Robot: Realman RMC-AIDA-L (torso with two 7-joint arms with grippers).
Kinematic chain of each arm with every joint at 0, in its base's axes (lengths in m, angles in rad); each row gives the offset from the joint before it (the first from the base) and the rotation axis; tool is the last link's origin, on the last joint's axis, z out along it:
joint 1: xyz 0 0 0.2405 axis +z
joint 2: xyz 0 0 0 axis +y
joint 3: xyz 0 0 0.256 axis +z
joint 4: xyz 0 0 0 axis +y
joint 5: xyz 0 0 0.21 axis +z
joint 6: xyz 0 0 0 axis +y
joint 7: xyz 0 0 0.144 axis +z
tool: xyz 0 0 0
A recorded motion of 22 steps. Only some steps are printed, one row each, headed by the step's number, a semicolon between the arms.
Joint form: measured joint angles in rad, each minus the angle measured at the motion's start. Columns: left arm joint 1, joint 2, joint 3, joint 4, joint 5, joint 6, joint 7; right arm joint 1, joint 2, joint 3, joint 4, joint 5, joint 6, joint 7.
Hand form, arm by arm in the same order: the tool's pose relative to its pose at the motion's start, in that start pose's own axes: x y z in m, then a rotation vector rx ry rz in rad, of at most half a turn. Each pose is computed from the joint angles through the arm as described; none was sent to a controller.
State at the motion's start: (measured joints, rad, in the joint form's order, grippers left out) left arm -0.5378 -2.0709 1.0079 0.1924 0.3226 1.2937 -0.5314; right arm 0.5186 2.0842 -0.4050 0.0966 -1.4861 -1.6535 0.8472
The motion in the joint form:
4: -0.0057 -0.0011 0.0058 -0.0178 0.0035 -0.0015 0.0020; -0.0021 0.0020 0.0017 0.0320 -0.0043 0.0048 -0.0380
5: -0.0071 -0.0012 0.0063 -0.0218 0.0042 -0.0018 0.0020; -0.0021 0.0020 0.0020 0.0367 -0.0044 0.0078 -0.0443
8: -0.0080 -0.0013 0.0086 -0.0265 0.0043 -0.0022 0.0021; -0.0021 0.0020 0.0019 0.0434 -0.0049 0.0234 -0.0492
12: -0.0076 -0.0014 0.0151 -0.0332 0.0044 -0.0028 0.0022; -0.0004 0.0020 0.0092 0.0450 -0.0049 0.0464 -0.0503
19: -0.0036 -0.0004 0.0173 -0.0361 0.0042 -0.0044 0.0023; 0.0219 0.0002 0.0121 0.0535 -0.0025 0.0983 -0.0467
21: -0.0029 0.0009 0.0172 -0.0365 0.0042 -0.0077 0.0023; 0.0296 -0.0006 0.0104 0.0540 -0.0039 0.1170 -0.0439
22: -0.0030 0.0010 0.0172 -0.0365 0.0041 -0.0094 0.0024; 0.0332 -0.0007 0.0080 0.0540 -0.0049 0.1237 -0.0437
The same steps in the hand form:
4: -0.0043 0.0026 -0.0013 -0.0048 -0.0182 -0.0039; 0.0065 0.0043 -0.0010 0.0069 0.0046 -0.0036
5: -0.0052 0.0030 -0.0015 -0.0052 -0.0218 -0.0052; 0.0074 0.0046 -0.0011 0.0097 0.0065 -0.0052
8: -0.0063 0.0035 -0.0021 -0.0060 -0.0268 -0.0065; 0.0101 0.0039 -0.0012 0.0212 0.0178 -0.0034
12: -0.0083 0.0043 -0.0035 -0.0085 -0.0364 -0.0076; 0.0116 0.0012 -0.0005 0.0405 0.0279 -0.0037
19: -0.0093 0.0030 -0.0055 -0.0050 -0.0430 -0.0066; 0.0149 -0.0032 0.0070 0.0608 0.0587 0.0010
21: -0.0095 0.0021 -0.0058 -0.0025 -0.0462 -0.0053; 0.0162 -0.0047 0.0095 0.0652 0.0736 0.0015
22: -0.0097 0.0019 -0.0057 -0.0017 -0.0475 -0.0051; 0.0169 -0.0050 0.0107 0.0645 0.0806 0.0007

